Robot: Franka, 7 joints.
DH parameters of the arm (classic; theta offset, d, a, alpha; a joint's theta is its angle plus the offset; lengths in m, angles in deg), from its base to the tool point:
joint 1: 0 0.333 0 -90
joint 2: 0 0 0 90
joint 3: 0 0.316 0.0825 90
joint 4: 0 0 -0.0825 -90
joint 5: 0 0.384 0 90
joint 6: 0 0 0.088 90
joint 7: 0 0.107 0 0
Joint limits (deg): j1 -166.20..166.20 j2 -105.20..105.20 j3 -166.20..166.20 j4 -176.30..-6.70 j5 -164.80..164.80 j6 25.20..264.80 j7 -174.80..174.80
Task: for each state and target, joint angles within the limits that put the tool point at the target. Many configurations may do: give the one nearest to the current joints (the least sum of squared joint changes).
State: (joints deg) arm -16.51 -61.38 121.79 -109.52 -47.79 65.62 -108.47
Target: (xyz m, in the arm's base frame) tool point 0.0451 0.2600 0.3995
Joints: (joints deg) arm -2.70 -69.22 94.35 -148.99 -42.86 43.11 -108.47
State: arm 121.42 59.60 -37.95 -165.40 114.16 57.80 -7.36
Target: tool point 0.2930 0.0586 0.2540
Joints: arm 107.52 69.77 -98.53 -175.38 129.83 52.51 -7.36
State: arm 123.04 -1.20 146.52 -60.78 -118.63 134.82 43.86
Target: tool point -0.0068 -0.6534 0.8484
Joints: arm 113.49 -22.74 144.62 -52.40 -119.44 133.78 43.86
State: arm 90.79 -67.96 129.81 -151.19 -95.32 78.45 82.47
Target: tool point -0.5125 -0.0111 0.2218
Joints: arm 74.70 -70.25 120.11 -130.20 -101.67 83.94 82.47
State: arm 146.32 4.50 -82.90 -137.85 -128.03 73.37 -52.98
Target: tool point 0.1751 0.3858 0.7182
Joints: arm 165.48 35.32 -110.83 -118.96 -123.67 48.11 -52.98
